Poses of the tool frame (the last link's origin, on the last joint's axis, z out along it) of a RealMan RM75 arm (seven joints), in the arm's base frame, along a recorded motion.
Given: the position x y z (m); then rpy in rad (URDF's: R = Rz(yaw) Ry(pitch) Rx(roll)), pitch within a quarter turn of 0, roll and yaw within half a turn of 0.
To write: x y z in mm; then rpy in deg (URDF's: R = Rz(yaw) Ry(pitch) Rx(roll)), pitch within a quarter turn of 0, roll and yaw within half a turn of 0. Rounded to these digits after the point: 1 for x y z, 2 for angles.
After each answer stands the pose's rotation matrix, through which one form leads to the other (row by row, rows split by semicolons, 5 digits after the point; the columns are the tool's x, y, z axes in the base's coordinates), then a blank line. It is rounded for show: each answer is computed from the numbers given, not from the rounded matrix.
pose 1, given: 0.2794, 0.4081, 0.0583, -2.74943, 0.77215, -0.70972
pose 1, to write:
279.4, 408.1, 58.3, -157.53, 44.24, -40.66
0.54343 -0.80441 -0.24000; -0.46683 -0.52721 0.71002; -0.69768 -0.27380 -0.66203

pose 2, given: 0.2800, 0.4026, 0.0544, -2.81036, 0.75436, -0.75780
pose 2, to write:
280.0, 402.6, 54.4, -161.02, 43.22, -43.42
0.52930 -0.81173 -0.24686; -0.50086 -0.53379 0.68133; -0.68482 -0.23698 -0.68910

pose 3, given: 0.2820, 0.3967, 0.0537, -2.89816, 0.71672, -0.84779
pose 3, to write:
282.0, 396.7, 53.7, -166.05, 41.07, -48.57
0.49885 -0.83248 -0.24109; -0.56534 -0.52341 0.63752; -0.65692 -0.18173 -0.73173

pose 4, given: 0.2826, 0.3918, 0.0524, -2.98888, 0.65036, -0.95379
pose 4, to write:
282.6, 391.8, 52.4, -171.25, 37.26, -54.65
0.46048 -0.85941 -0.22218; -0.64912 -0.49674 0.57610; -0.60547 -0.12107 -0.78660

